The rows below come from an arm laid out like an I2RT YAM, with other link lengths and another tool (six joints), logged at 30 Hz.
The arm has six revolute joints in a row. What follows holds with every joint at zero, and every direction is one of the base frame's.
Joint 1 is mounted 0.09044 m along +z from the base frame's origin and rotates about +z.
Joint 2 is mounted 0.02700 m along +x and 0.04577 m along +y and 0.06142 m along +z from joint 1 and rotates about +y.
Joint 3 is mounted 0.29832 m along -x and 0.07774 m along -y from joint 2 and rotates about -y.
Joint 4 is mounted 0.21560 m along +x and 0.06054 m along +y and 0.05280 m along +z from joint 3 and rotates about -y.
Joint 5 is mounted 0.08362 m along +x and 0.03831 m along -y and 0.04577 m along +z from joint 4 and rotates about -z.
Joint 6 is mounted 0.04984 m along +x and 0.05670 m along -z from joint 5 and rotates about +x.
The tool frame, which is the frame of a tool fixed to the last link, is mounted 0.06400 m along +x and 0.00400 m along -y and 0.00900 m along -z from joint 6; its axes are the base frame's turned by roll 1.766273, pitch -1.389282 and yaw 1.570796 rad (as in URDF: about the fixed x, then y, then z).
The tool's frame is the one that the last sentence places.
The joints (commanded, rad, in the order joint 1, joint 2, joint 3, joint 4, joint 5, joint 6), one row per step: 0.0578 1.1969 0.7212 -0.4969 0.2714 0.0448; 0.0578 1.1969 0.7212 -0.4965 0.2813 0.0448; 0.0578 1.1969 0.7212 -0.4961 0.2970 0.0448; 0.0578 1.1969 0.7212 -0.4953 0.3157 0.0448; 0.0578 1.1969 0.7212 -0.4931 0.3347 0.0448; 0.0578 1.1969 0.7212 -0.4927 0.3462 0.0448; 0.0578 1.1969 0.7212 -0.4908 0.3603 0.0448; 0.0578 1.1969 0.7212 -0.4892 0.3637 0.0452; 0.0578 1.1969 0.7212 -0.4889 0.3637 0.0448; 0.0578 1.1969 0.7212 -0.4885 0.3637 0.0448; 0.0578 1.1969 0.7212 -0.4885 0.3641 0.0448; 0.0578 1.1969 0.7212 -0.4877 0.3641 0.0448; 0.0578 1.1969 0.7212 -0.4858 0.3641 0.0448; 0.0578 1.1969 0.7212 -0.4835 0.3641 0.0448; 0.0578 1.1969 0.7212 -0.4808 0.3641 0.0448
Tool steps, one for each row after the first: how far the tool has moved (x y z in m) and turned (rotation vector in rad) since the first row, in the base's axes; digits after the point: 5 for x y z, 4 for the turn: -0.00006 -0.00108 0.00032 -0.0081 -0.0009 -0.0056; -0.00021 -0.00279 0.00082 -0.0211 -0.0020 -0.0144; -0.00036 -0.00481 0.00148 -0.0364 -0.0037 -0.0250; -0.00030 -0.00684 0.00230 -0.0519 -0.0068 -0.0357; -0.00043 -0.00807 0.00273 -0.0614 -0.0078 -0.0423; -0.00037 -0.00955 0.00340 -0.0728 -0.0103 -0.0503; -0.00017 -0.00990 0.00366 -0.0753 -0.0122 -0.0526; -0.00012 -0.00990 0.00369 -0.0755 -0.0124 -0.0523; -0.00005 -0.00989 0.00373 -0.0754 -0.0128 -0.0523; -0.00006 -0.00994 0.00374 -0.0758 -0.0128 -0.0525; 0.00007 -0.00993 0.00382 -0.0757 -0.0136 -0.0526; 0.00039 -0.00991 0.00399 -0.0755 -0.0155 -0.0526; 0.00077 -0.00989 0.00420 -0.0754 -0.0178 -0.0527; 0.00122 -0.00986 0.00445 -0.0751 -0.0205 -0.0528
